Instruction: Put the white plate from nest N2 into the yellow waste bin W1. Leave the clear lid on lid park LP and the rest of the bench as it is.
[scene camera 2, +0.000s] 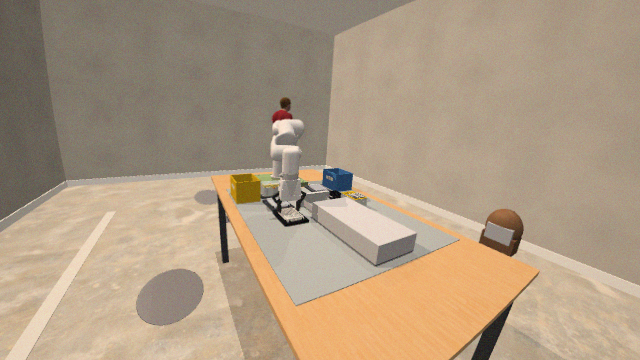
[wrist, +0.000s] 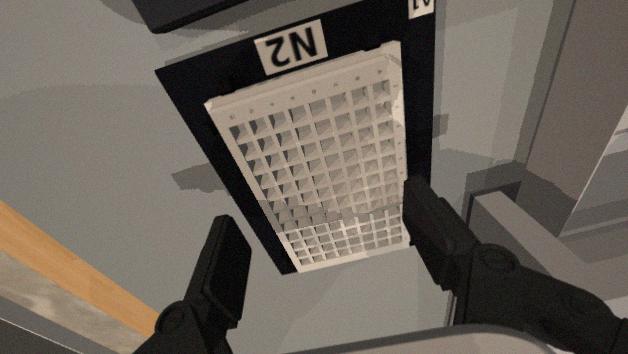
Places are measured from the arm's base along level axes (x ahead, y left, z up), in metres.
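Where they show: gripper, fingertip midpoint: (scene camera 2: 288, 211) (wrist: 320, 215).
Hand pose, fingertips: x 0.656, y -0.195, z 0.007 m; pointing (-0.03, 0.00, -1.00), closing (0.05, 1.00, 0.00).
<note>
Things, the pixels of their top centre, and the offset from my fingertips. "spot": a spot on its surface instead.
- white plate, top centre: (wrist: 334, 197) (scene camera 2: 290, 212) dx -0.001, dy +0.009, dz -0.010 m
- black nest N2, top centre: (wrist: 332, 192) (scene camera 2: 290, 213) dx -0.001, dy +0.008, dz -0.015 m
- yellow waste bin W1, top centre: (scene camera 2: 244, 177) dx -0.357, dy -0.126, dz +0.083 m
- blue bin, top centre: (scene camera 2: 337, 171) dx -0.361, dy +0.520, dz +0.083 m
- yellow-edged rack, top centre: (scene camera 2: 354, 194) dx -0.001, dy +0.388, dz +0.040 m
- dark holder, surface spot: (wrist: 190, 11) spot: dx -0.096, dy -0.026, dz -0.025 m
The white plate (scene camera 2: 291, 215) (wrist: 330, 150), a grid of square wells, sits in the black nest N2 (scene camera 2: 296, 223) (wrist: 185, 90). My gripper (scene camera 2: 289, 207) (wrist: 320, 215) is open and empty above the plate, its fingers pointing down. In the wrist view the left finger shows beyond the nest's left edge, and the right finger overlaps the plate's right edge; their exact height is hard to tell. The yellow waste bin W1 (scene camera 2: 245, 189) stands at the left table edge, behind the nest. The clear lid and lid park LP cannot be made out surely.
A long white box (scene camera 2: 367, 232) lies to the right of the nest. A grey block (wrist: 520, 215) shows near the right finger. A blue bin (scene camera 2: 337, 179) and a yellow-edged rack (scene camera 2: 355, 195) stand at the right rear. Another dark holder (wrist: 190, 11) lies behind N2.
</note>
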